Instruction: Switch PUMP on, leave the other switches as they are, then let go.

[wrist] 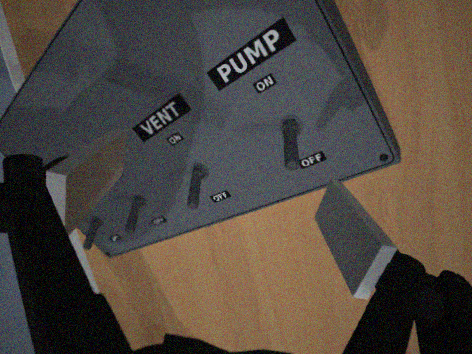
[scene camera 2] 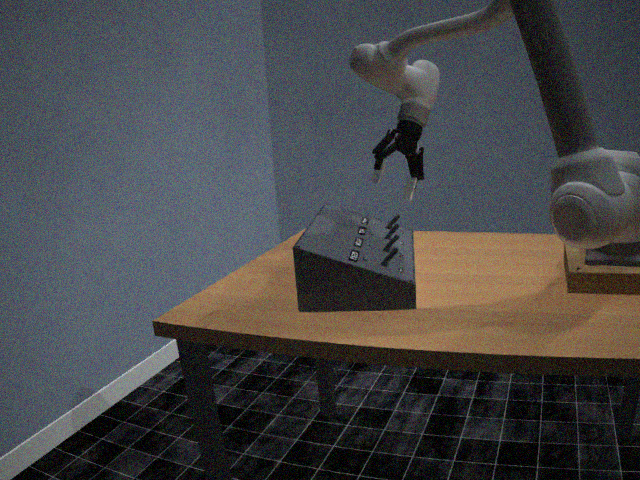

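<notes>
The dark sloped switch box stands on the table. The PUMP label is at the upper middle of the wrist view. The PUMP lever points down, its tip beside its OFF mark; its ON mark is above. The VENT lever and the two levers further left lean the same way. My gripper is open and empty, above the lever side of the box and touching no lever. The left finger hides part of the panel.
The wooden table extends around the box. The robot's base stands at the right in the scene view. A blue-grey wall is at the left, and dark floor tiles show below.
</notes>
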